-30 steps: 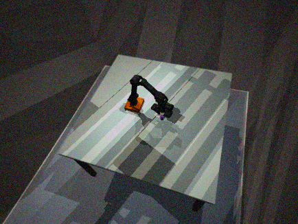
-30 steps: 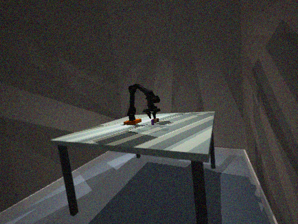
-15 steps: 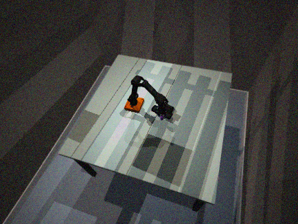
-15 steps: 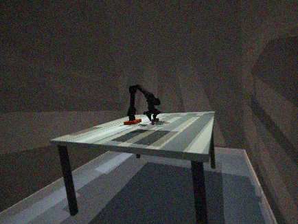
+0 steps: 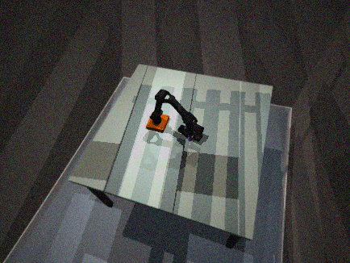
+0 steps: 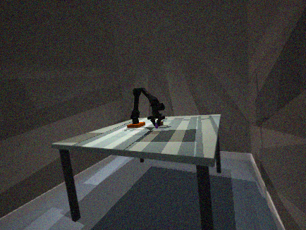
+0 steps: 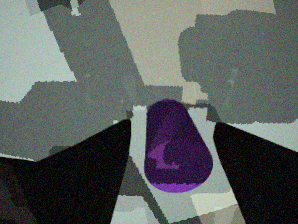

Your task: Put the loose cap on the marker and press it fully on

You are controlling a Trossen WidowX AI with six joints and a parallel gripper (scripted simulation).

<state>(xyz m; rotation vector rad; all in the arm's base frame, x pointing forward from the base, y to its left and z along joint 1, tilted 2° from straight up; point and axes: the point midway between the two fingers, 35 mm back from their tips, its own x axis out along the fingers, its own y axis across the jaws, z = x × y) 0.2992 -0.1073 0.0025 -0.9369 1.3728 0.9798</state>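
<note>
Now: gripper tip 2 cm past the holder block and 13 cm to the right of it. Round my gripper tip: marker cap 1 cm above.
</note>
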